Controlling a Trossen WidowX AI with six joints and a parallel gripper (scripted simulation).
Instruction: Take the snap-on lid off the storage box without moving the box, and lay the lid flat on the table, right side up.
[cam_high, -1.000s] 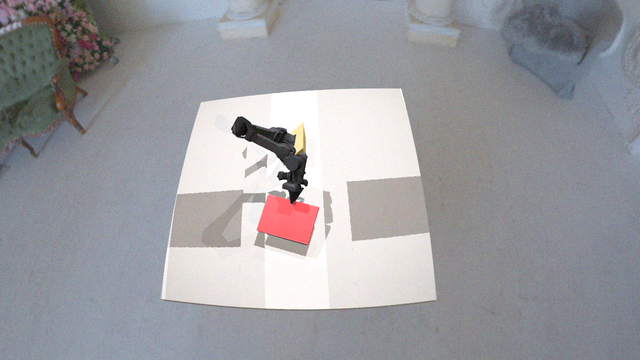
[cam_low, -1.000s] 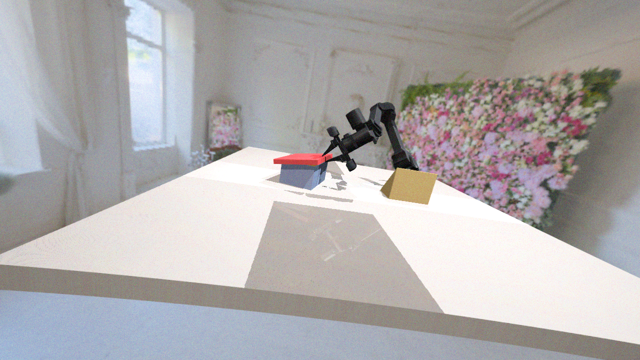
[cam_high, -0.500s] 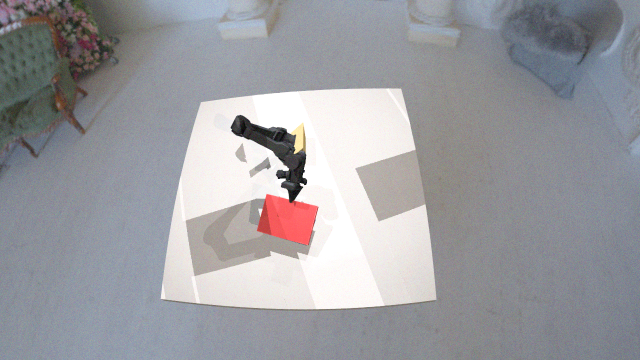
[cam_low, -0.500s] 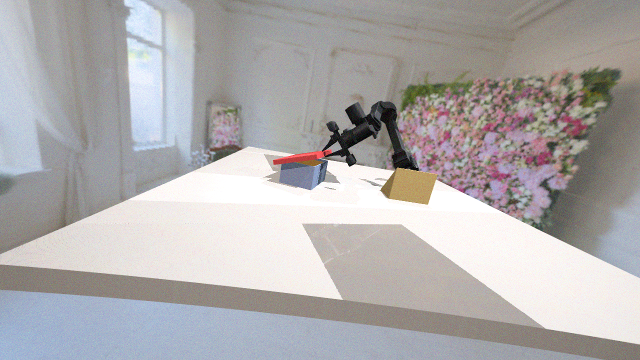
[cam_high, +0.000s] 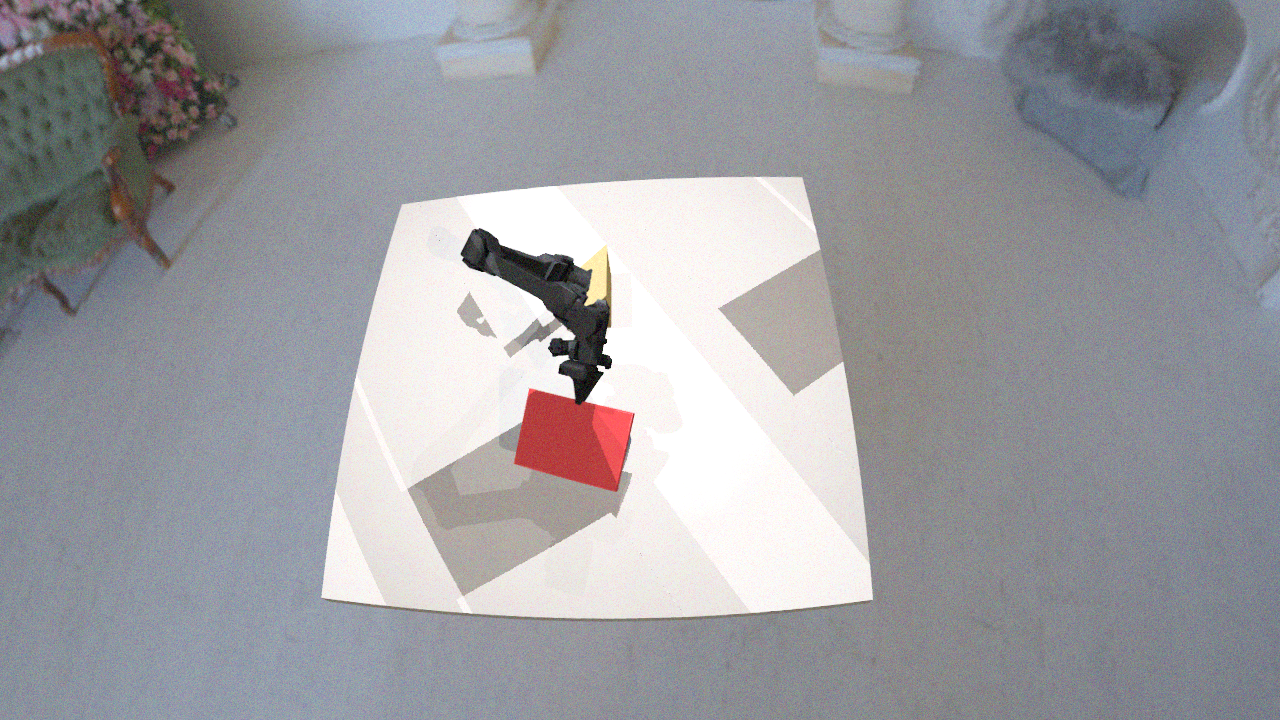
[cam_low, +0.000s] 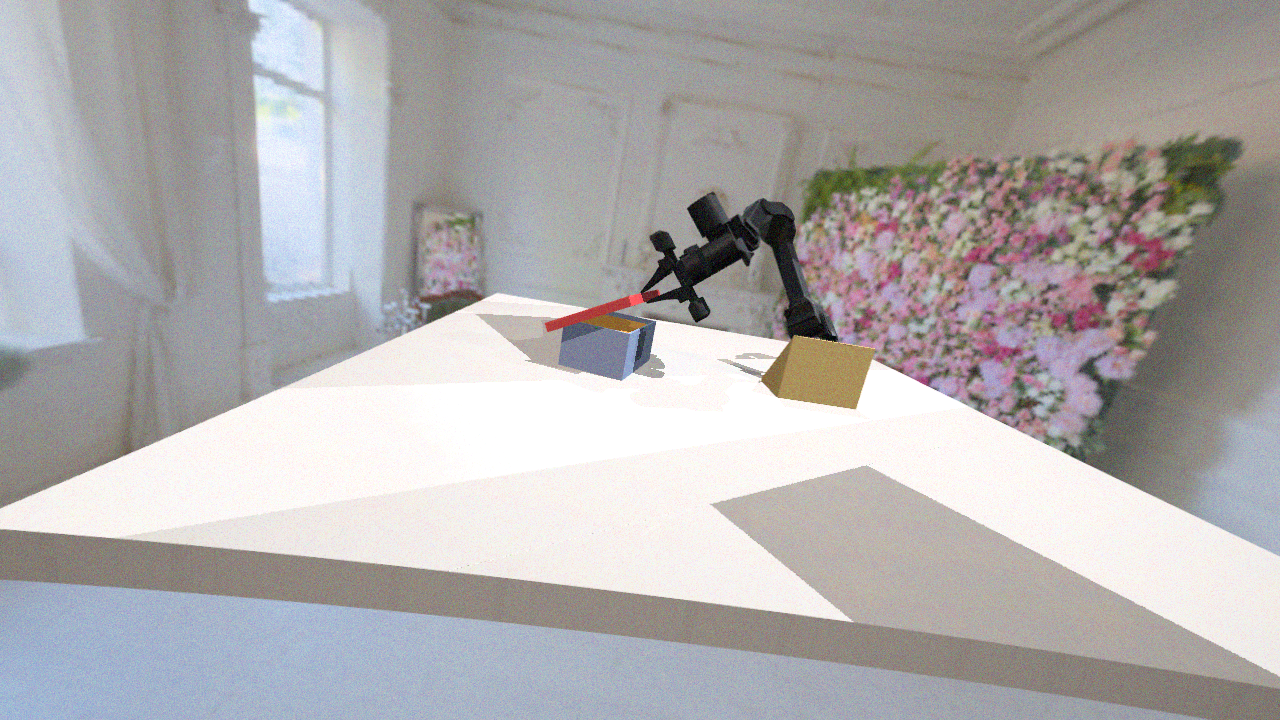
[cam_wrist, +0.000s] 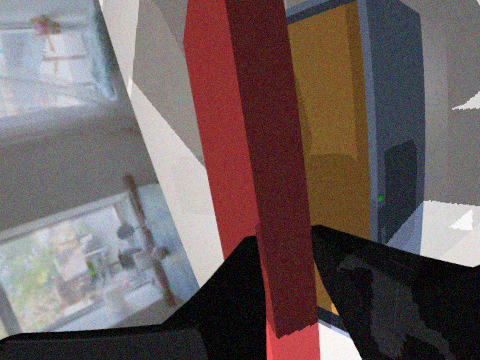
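Right now my gripper tip is 70 mm short of the red lid, 10 mm to the left of it and 30 mm above it. The rest, counted from my gripper tip: blue-grey storage box 50 mm ahead, 10 mm to the right, 100 mm below.
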